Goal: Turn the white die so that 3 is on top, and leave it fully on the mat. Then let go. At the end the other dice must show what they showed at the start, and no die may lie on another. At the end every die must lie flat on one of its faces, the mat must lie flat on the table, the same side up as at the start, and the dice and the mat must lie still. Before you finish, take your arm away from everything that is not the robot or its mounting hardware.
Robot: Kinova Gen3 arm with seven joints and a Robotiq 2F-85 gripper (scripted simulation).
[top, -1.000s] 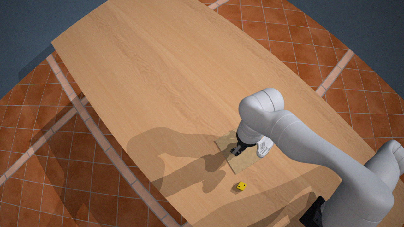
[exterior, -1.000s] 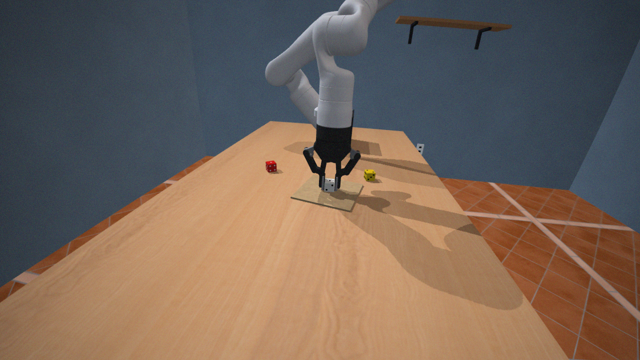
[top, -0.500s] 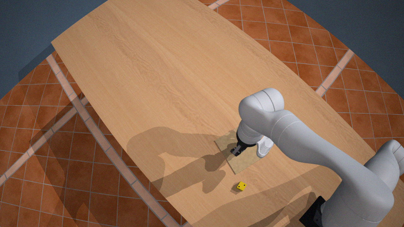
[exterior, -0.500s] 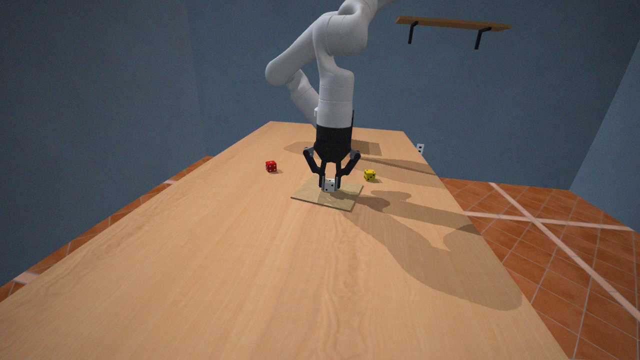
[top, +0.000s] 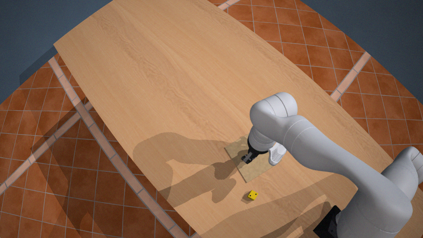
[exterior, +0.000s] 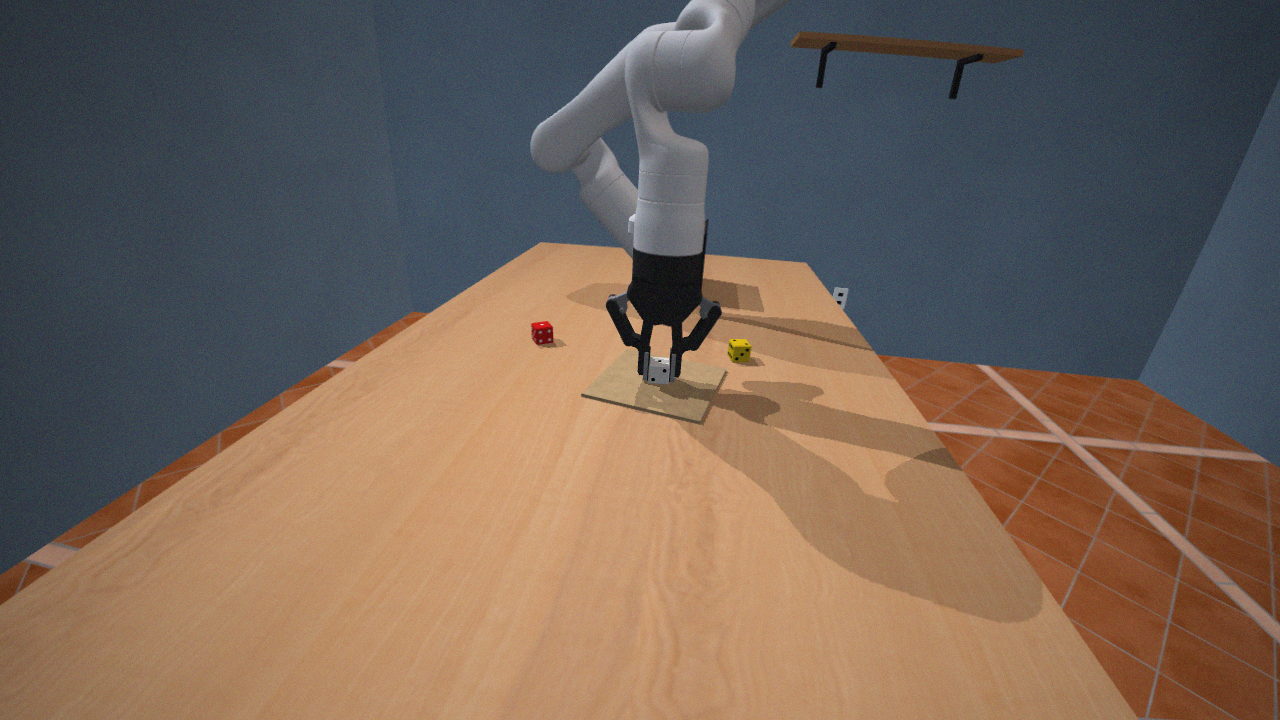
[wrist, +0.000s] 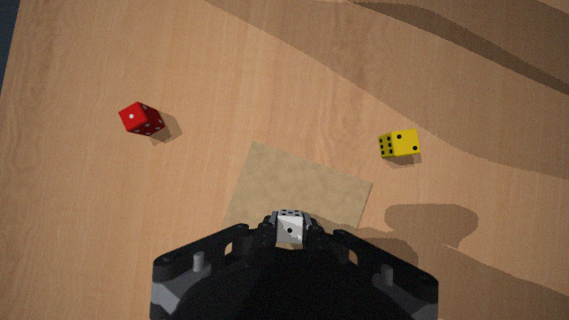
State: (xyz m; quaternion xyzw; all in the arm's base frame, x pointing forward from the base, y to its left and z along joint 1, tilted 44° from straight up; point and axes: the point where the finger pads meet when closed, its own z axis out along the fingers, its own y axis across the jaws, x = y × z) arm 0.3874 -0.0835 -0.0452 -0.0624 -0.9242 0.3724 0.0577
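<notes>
My hand is 1 cm above the white die. The rest, counted from my hand: tan mat 2 cm below; yellow die 8 cm behind, 11 cm to the left, 1 cm below; red die 12 cm behind, 16 cm to the right, 1 cm below.
</notes>
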